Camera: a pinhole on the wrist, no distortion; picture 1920 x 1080 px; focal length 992.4 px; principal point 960.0 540.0 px. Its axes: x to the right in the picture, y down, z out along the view. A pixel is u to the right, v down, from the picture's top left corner.
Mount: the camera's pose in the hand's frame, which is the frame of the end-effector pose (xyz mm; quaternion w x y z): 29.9 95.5 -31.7 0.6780 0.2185 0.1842 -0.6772
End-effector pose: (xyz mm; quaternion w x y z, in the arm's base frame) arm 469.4 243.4 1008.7 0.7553 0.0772 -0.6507 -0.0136
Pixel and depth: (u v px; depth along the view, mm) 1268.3 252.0 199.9
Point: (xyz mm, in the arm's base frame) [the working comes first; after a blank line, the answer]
In the camera's frame: 62.1 -58.0 199.9

371.6 173.9 978.3
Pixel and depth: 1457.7 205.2 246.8
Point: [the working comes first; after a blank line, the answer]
In the camera's frame: 123.8 -83.3 246.8

369.3 100.7 942.6
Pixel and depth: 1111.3 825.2 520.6
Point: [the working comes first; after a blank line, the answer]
In the camera's frame: 79.4 149.6 520.6

151.8 -65.8 1179.6
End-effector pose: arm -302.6 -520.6 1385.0 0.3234 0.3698 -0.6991 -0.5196
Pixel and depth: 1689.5 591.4 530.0
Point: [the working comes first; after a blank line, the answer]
In the camera's frame: 389.6 27.5 530.0

-396.0 -553.0 834.7
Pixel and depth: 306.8 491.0 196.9
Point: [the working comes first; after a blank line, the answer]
In the camera's frame: -129.6 -9.7 196.9

-494.9 -411.3 1428.0
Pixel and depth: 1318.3 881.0 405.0
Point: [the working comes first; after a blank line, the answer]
In the camera's frame: 146.2 139.2 405.0

-531.8 -583.2 1095.4
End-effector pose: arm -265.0 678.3 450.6 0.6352 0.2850 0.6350 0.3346
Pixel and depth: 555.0 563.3 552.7
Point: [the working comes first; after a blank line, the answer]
In the camera's frame: -225.6 13.0 552.7

288.7 713.5 445.5
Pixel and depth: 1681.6 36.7 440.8
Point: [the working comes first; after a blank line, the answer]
In the camera's frame: 320.5 -223.6 440.8

-81.4 271.3 260.7
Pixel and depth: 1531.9 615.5 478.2
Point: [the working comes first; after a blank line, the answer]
In the camera's frame: 275.6 36.4 478.2

-22.3 486.6 115.3
